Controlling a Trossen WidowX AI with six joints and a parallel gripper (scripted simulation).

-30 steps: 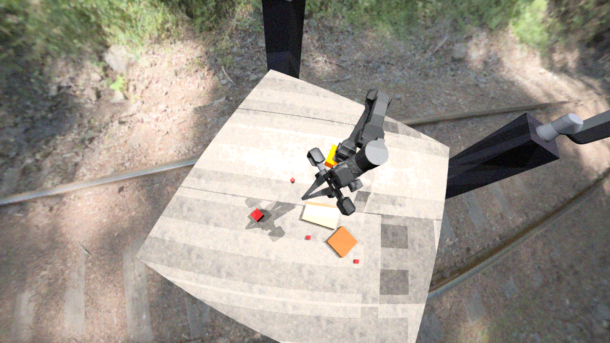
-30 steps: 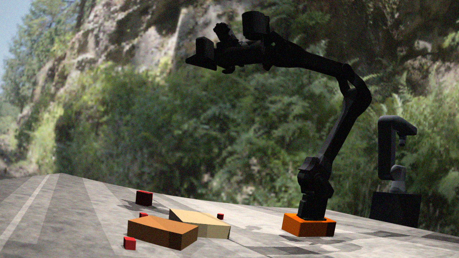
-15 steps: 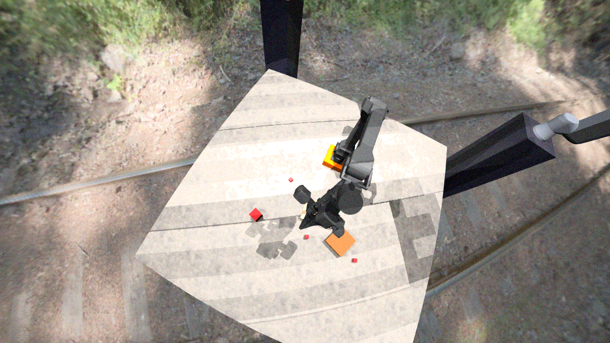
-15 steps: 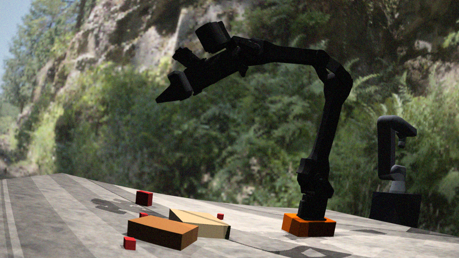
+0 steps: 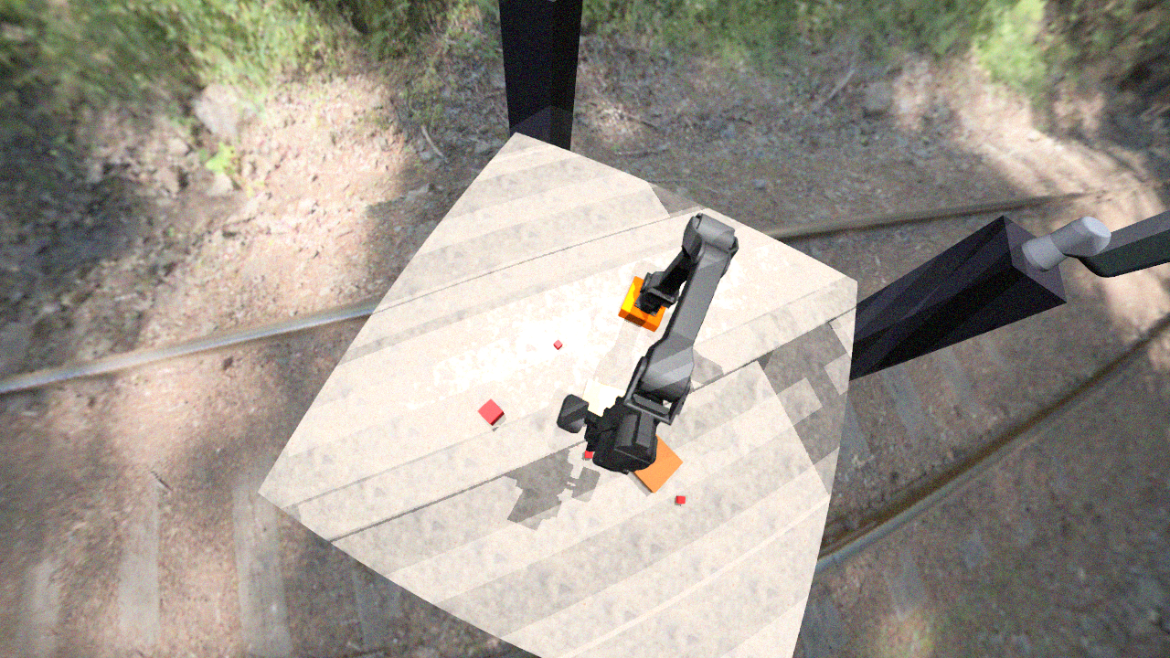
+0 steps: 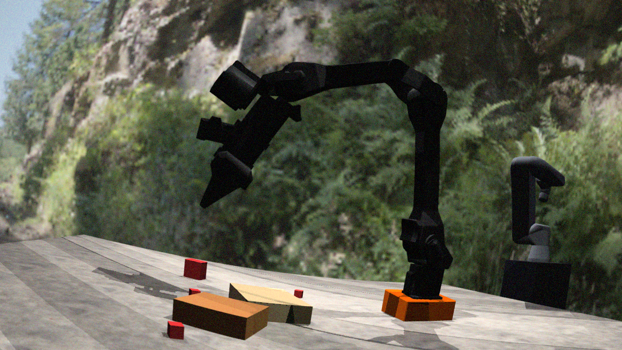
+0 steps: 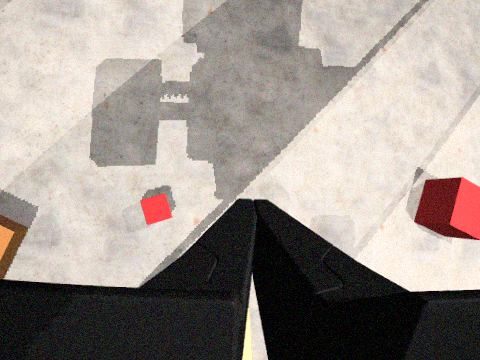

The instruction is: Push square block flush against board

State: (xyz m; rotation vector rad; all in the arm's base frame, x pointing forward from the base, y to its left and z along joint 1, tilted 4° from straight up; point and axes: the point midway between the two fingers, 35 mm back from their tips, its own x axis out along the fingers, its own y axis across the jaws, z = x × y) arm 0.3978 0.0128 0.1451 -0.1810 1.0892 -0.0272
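Right now my gripper tip is 140 mm above the board, 120 mm past it and 20 mm to the right of it. Also, from my gripper tip: orange square block: 160 mm to the left, 140 mm below, 60 mm behind; red cube: 220 mm to the right, 140 mm below, 20 mm ahead.
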